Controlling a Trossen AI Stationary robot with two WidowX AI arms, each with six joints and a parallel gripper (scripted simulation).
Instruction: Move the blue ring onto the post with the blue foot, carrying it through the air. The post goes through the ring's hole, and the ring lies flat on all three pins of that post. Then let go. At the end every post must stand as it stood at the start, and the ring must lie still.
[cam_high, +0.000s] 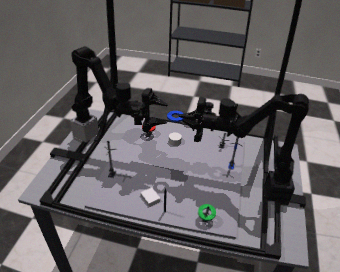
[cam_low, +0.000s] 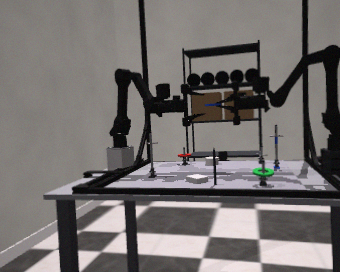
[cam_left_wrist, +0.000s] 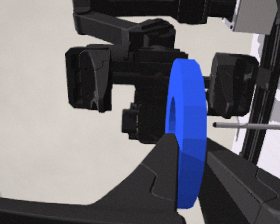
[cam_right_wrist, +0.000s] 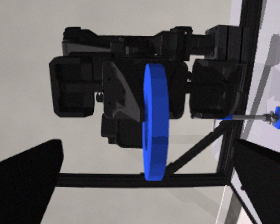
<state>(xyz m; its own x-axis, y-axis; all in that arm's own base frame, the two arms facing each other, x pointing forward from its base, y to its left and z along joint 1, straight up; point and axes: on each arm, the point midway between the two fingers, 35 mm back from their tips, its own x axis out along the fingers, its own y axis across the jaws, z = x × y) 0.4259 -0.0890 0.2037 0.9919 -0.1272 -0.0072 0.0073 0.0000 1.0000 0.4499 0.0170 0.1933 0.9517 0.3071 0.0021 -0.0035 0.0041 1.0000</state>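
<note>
The blue ring lies 10 mm behind my right hand and 70 mm to the left of it. The rest, counted from my right hand: white block (190 mm ahead, 50 mm to the left, 290 mm below).
Right now my left hand is 50 mm to the left of the blue ring and 10 mm short of it. From my left hand the other things lie so: white block 290 mm below, 210 mm ahead, 60 mm to the right.
</note>
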